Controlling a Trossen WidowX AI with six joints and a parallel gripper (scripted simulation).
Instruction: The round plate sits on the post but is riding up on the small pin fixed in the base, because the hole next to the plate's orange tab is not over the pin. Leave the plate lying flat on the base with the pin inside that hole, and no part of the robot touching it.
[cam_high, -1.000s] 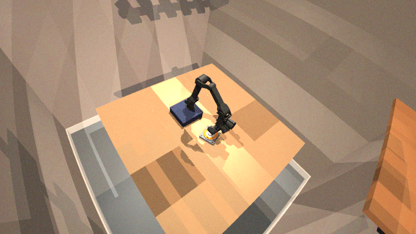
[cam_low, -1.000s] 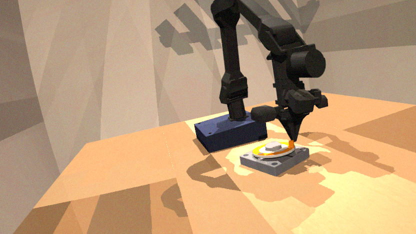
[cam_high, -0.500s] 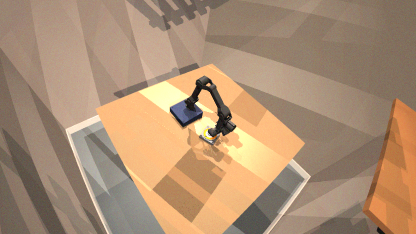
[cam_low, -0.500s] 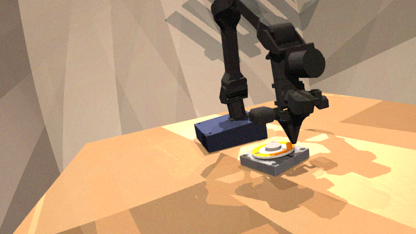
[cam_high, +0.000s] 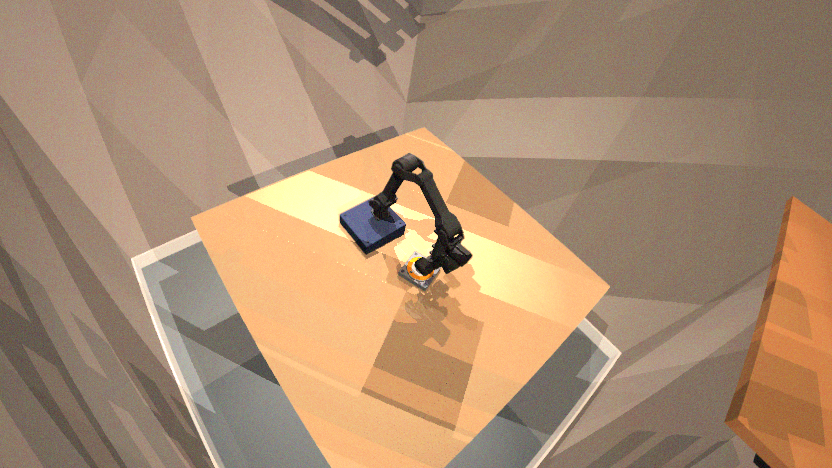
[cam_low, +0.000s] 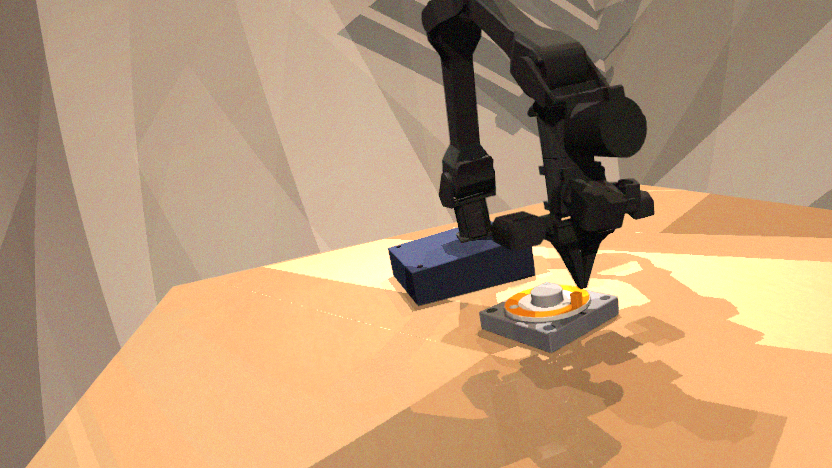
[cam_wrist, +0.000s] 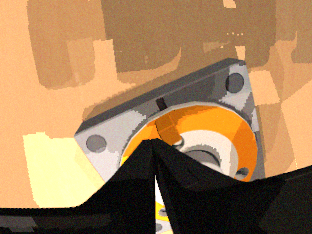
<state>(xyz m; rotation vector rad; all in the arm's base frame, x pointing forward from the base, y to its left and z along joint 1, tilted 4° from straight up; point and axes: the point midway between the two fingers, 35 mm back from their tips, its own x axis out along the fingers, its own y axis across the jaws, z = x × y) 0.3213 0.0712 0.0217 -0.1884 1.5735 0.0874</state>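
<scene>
Now: the round plate 1 cm behind my gripper tip, 2 cm to the right of it and 2 cm below it. Round my gripper tip: grey square base: 3 cm behind, 3 cm to the right, 2 cm below.
</scene>
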